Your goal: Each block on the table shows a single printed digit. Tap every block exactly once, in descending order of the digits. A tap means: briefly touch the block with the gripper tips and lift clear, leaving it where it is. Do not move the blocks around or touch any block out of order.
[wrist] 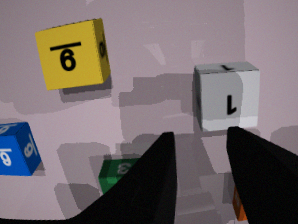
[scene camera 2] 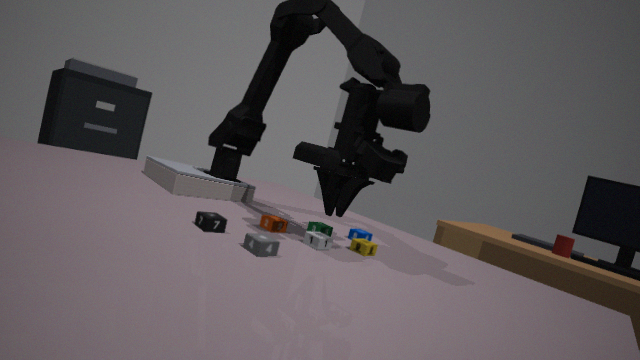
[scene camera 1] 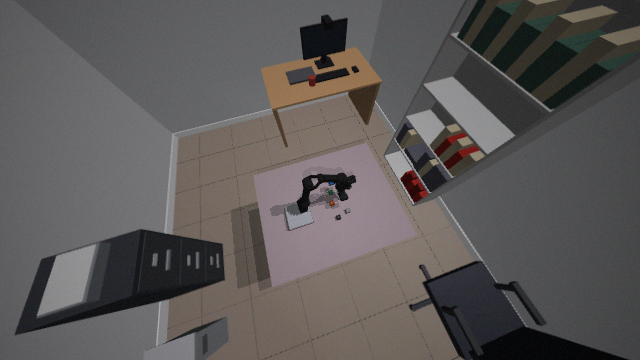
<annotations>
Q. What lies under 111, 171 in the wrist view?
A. A green block.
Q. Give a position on a white 1 block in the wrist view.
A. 227, 94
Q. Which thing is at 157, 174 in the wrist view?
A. My gripper.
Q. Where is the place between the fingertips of my gripper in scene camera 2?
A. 333, 215
</annotations>
